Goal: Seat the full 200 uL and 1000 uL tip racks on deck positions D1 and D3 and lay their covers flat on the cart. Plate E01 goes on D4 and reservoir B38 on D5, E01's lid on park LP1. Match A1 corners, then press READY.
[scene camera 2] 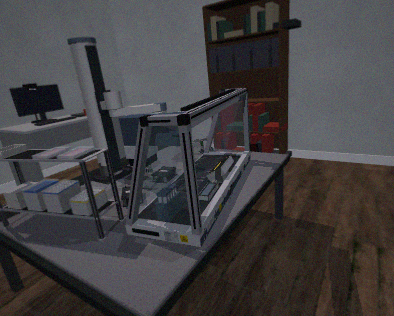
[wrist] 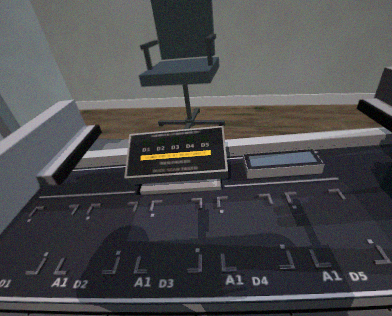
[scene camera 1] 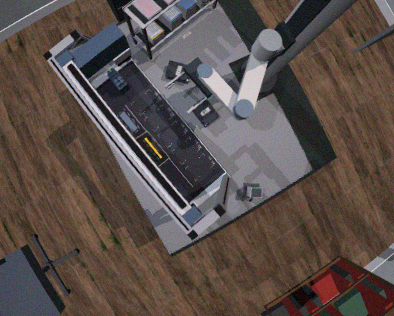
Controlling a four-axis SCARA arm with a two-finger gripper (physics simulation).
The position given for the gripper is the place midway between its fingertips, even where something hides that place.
Note:
The gripper (wrist: 223, 101) holds nothing. Also in view: a shallow trough (wrist: 296, 162) and a gantry frame (scene camera 2: 186, 129).

